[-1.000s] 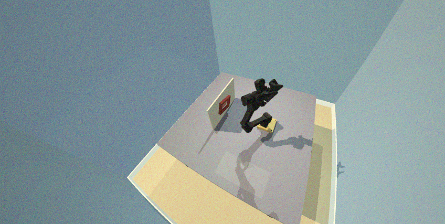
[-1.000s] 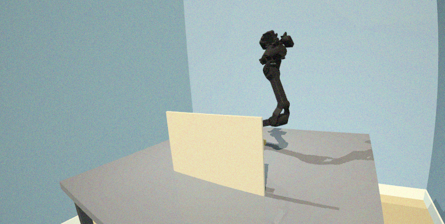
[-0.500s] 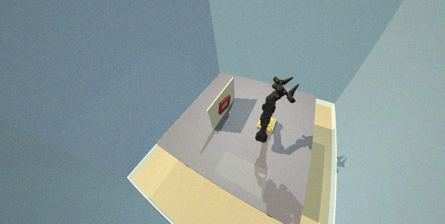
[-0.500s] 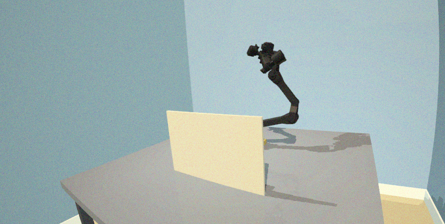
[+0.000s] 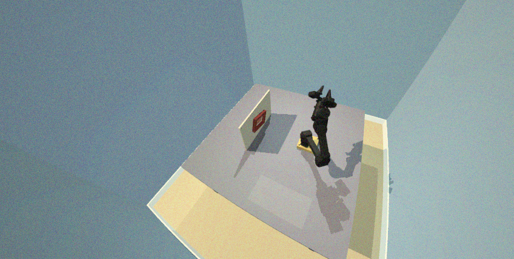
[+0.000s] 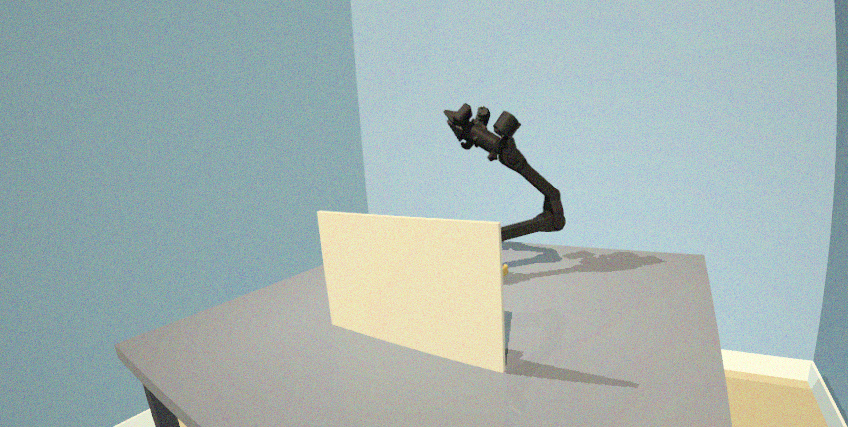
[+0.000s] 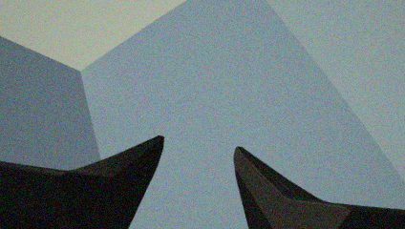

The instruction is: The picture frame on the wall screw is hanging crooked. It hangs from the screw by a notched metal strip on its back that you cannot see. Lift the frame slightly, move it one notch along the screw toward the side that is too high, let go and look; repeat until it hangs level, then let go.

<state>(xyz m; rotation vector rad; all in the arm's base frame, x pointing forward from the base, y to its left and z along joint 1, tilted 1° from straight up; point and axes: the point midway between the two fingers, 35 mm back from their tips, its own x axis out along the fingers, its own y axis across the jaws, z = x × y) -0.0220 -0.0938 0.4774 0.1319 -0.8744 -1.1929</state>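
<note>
The dark red picture frame lies 430 mm ahead of my gripper tip, 200 mm to the left of it and 370 mm below it. The rest, counted from my gripper tip: cream wall panel 440 mm ahead, 190 mm to the left, 370 mm below.
</note>
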